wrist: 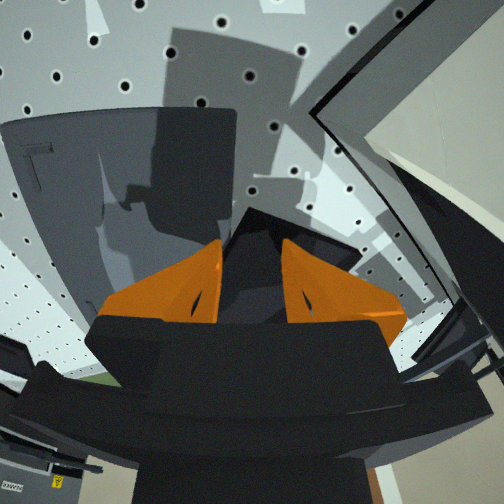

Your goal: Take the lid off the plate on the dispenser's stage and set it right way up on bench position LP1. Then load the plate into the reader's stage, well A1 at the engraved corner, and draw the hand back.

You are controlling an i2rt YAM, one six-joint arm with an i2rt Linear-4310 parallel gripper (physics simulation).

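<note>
My gripper (251,280) fills the lower half of the wrist view, its two orange fingers pointing away from the camera. They are closed on a dark, box-like object (260,260) that fills the gap between them and juts out behind the right finger; it looks like the plate. Beyond and to the left lies a flat dark grey slab (115,200) with rounded corners. It has an L-shaped mark (37,162) at its far left corner and nothing rests on it. Shadows of the arm fall across it. No lid is in view.
The bench is a light perforated board (330,200). A large beige and grey housing (440,125) with a dark edge rises at the right. Dark brackets (450,340) sit at the right edge, and a grey device with a yellow label (57,481) sits at the bottom left.
</note>
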